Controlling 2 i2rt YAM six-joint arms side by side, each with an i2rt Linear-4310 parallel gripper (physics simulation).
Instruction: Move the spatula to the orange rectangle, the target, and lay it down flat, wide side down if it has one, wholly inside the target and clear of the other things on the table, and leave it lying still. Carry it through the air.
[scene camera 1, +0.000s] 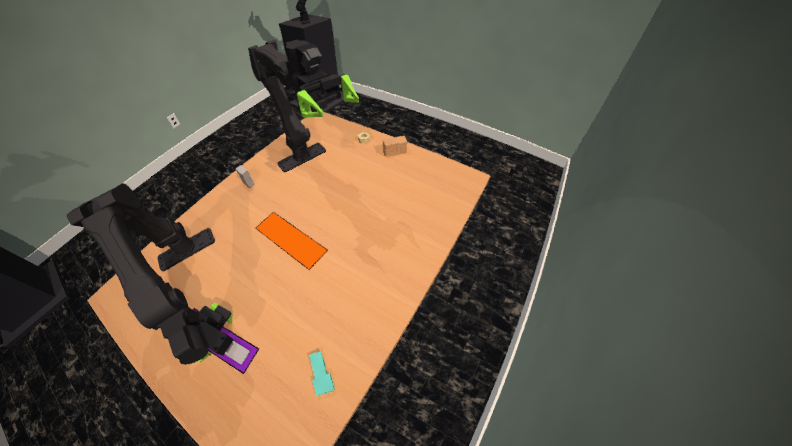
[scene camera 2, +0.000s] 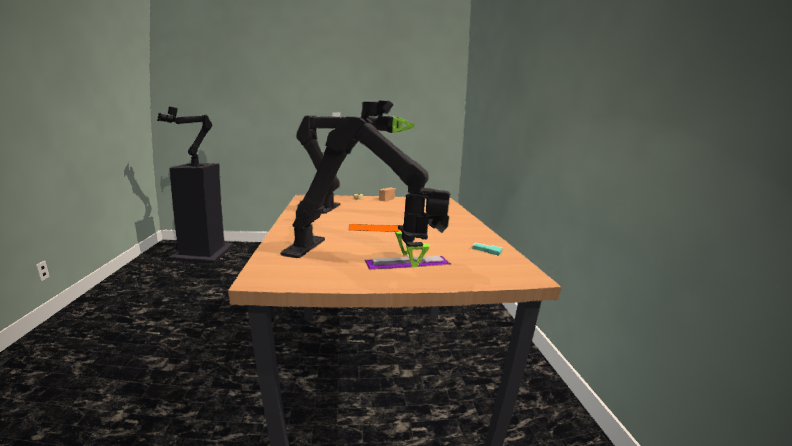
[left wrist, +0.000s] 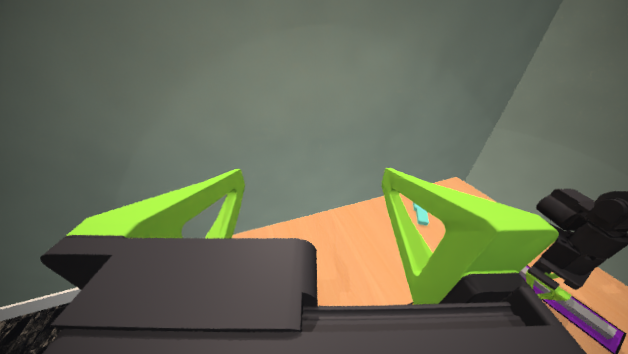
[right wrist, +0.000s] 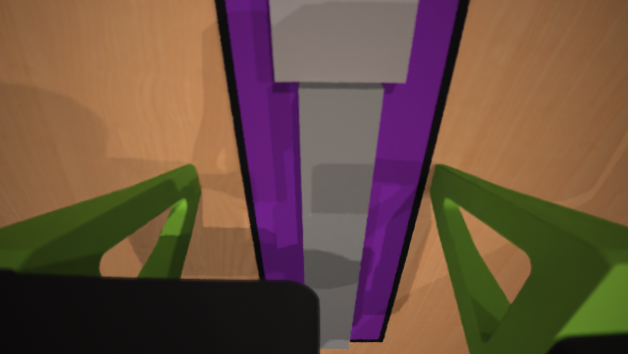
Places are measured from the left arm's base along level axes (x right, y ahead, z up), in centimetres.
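Pixels of known places: left gripper, between the fingertips: (scene camera 1: 341, 107) (scene camera 2: 412, 125) (left wrist: 313, 176); right gripper, between the fingertips: (scene camera 2: 409, 261) (left wrist: 537, 286) (right wrist: 315, 177); left arm's base, origin of its link: (scene camera 1: 302, 157) (scene camera 2: 327, 208); right arm's base, origin of its link: (scene camera 1: 186, 249) (scene camera 2: 304, 247).
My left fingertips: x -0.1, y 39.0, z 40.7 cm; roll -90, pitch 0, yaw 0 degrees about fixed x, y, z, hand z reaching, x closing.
Ahead of a thing's pixels: the offset from my left fingertips to its middle. "*": to the spot under its first point.
The grey spatula @[dx +55.3, dy +10.0, dz -40.0 cm] (scene camera 1: 238, 352) (scene camera 2: 387, 261) (left wrist: 590, 317) (right wrist: 340, 125) lies flat on a purple rectangle @[* dx +48.8, dy +20.3, dz -40.7 cm] (scene camera 1: 252, 356) (right wrist: 402, 125). Its wide blade is at the top of the right wrist view, its narrow handle below; the arm hides part of it in scene camera 1. My right gripper (scene camera 2: 409, 259) (right wrist: 315, 177) is open and low, pointing down, with one finger on each side of the handle. The orange target @[dx +22.6, dy -6.0, dz -40.6 cm] (scene camera 1: 291, 240) (scene camera 2: 372, 227) lies bare near the table's middle. My left gripper (scene camera 1: 336, 108) (scene camera 2: 412, 125) (left wrist: 313, 176) is open and empty, high above the table's far end.
A teal paddle-shaped thing @[dx +36.2, dy +34.7, dz -40.0 cm] (scene camera 1: 321, 373) (scene camera 2: 487, 249) (left wrist: 423, 215) lies near the table's edge. A grey block @[dx +23.8, dy -39.8, dz -36.9 cm] (scene camera 1: 244, 176) stands between the arm bases. A yellowish ring-like nut @[dx -26.2, dy -31.6, dz -39.5 cm] (scene camera 1: 363, 137) (scene camera 2: 358, 196) and a brown block @[dx -31.3, dy -17.0, dz -37.7 cm] (scene camera 1: 394, 146) (scene camera 2: 386, 194) are at the far end.
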